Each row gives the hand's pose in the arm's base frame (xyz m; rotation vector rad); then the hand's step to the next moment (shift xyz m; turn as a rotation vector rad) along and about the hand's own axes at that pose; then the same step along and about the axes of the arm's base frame.
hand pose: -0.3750 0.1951 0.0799 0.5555 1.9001 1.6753
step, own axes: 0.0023 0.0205 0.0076 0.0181 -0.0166 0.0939
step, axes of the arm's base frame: 0.0021 0.0102 0.0194 0.0468 0.0809 -0.0262
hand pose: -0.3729 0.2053 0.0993 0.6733 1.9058 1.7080
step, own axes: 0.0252 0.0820 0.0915 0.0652 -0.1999 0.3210
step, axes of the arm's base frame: 0.0436 0.0931 0.0719 0.1520 0.2651 -0.2321
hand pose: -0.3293 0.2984 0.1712 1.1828 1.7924 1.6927
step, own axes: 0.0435 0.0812 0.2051 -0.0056 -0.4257 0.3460
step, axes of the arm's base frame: 0.1585 0.1512 0.0506 0.1435 0.2456 -0.4691
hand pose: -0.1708 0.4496 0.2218 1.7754 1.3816 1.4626
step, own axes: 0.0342 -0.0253 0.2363 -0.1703 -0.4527 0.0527
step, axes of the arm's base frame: 0.2030 0.0969 -0.0840 -0.1240 0.0398 -0.4688
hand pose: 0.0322 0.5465 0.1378 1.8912 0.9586 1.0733
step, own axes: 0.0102 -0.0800 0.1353 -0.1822 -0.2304 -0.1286
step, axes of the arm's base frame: 0.1061 0.0120 -0.1158 -0.2379 -0.0255 -0.2135
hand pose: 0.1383 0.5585 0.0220 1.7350 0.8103 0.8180
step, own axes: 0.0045 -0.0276 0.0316 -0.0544 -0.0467 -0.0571
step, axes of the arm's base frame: 0.0247 -0.0048 -0.0339 -0.0834 -0.0041 -0.0378
